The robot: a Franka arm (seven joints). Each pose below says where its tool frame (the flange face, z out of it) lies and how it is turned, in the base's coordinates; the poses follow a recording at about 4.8 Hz.
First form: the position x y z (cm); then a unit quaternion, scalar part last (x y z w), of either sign.
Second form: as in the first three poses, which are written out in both.
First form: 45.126, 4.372, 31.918, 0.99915, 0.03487, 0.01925, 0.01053
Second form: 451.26, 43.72, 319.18, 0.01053, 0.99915, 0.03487, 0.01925
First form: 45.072, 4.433, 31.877, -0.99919, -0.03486, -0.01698, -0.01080
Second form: 450.72, 44.33, 318.77, 0.01080, 0.99919, 0.03486, 0.01698
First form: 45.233, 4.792, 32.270, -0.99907, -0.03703, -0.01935, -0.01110
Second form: 452.33, 47.92, 322.70, 0.01110, 0.99907, 0.03703, 0.01935
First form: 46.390, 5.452, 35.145, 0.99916, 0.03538, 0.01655, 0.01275
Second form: 463.90, 54.52, 351.45, 0.01275, 0.99916, 0.03538, 0.01655
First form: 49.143, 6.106, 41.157, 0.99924, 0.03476, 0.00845, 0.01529
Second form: 491.43, 61.06, 411.57, 0.01529, 0.99924, 0.03476, 0.00845
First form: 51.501, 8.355, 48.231, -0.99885, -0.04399, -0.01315, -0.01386
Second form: 515.01, 83.55, 482.31, 0.01386, 0.99885, 0.04399, 0.01315
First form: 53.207, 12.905, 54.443, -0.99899, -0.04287, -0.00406, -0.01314
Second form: 532.07, 129.05, 544.43, 0.01314, 0.99899, 0.04287, 0.00406
